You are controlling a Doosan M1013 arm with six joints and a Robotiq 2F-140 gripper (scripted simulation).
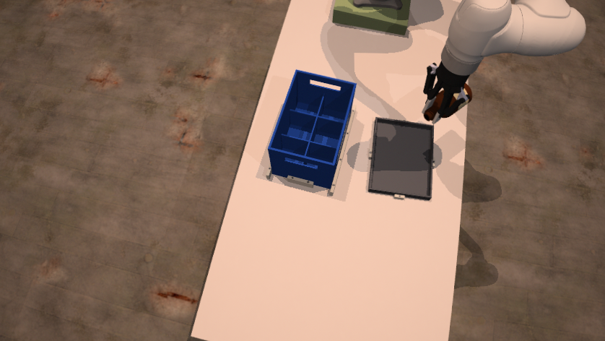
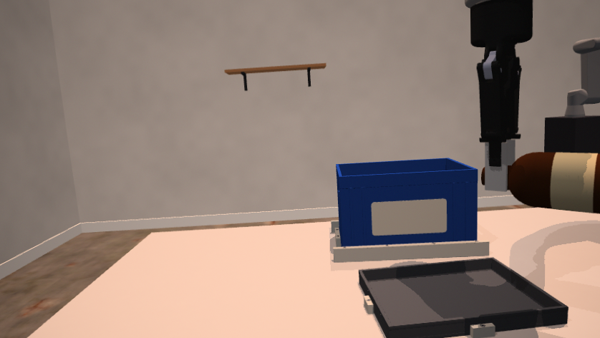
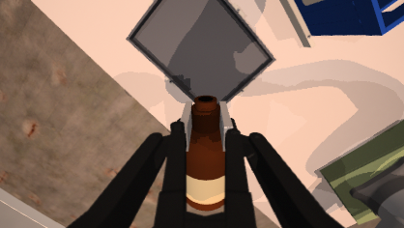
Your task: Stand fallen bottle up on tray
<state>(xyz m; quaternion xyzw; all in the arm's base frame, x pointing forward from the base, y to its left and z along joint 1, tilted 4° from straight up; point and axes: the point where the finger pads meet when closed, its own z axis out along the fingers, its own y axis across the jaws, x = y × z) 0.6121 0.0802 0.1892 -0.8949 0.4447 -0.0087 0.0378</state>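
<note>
Now: hand 4 cm to the right of the brown bottle, 3 cm past it and 2 cm above it. Round my hand: blue crate: 33 cm to the right, 14 cm below, 1 cm behind; then dark grey tray: 21 cm below, 5 cm to the right, 5 cm ahead.
</note>
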